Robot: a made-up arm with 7 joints. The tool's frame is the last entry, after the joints.
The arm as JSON. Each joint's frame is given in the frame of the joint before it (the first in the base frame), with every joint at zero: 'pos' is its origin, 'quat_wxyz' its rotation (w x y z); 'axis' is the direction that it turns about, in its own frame. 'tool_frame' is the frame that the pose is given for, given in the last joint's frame.
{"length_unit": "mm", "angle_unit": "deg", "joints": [
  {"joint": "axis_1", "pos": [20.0, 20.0, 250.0], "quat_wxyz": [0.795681, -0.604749, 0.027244, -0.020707], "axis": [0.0, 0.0, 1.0]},
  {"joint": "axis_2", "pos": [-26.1, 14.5, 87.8], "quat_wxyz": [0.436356, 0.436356, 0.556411, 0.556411], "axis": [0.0, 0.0, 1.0]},
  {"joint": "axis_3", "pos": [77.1, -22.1, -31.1], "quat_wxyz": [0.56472, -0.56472, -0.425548, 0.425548], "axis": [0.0, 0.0, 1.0]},
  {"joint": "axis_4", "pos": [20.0, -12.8, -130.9], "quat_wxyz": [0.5, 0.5, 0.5, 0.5], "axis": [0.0, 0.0, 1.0]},
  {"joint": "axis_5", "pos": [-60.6, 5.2, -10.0], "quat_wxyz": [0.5, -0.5, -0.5, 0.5], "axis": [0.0, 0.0, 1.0]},
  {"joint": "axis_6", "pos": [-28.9, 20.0, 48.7], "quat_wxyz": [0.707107, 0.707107, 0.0, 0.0], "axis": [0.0, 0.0, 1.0]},
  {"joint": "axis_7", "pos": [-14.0, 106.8, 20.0], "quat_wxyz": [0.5, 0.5, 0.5, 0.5], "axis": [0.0, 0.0, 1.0]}
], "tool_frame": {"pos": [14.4, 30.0, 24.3], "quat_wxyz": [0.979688, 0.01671, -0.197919, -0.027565]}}
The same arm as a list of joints. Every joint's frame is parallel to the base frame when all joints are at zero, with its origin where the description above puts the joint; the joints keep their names.
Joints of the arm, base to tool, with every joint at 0 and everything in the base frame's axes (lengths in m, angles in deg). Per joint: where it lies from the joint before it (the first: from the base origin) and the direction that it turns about. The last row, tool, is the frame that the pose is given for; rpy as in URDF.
axis_1: xyz 0.0200 0.0200 0.2500 axis 0.068403 0.961235 0.26711
axis_2: xyz -0.0200 0.0900 0.0100 axis 0.968889 -0.0002 -0.247497
axis_3: xyz -0.0500 0.0000 -0.0700 axis 0.247497 -0.0001 0.968889
axis_4: xyz -0.0200 0.0200 -0.1300 axis 0.0002 1 0
axis_5: xyz 0.0600 -0.0100 -0.0100 axis 0.968889 -0.0002 -0.247497
axis_6: xyz 0.0400 -0.0200 -0.0401 axis 0.0002 1 0
axis_7: xyz 0.1000 0.0200 -0.0400 axis 0.247497 -0.0001 0.968889
tool: xyz 0.0200 0.0300 0.0200 rpy 1.77 -8.46 -3.53

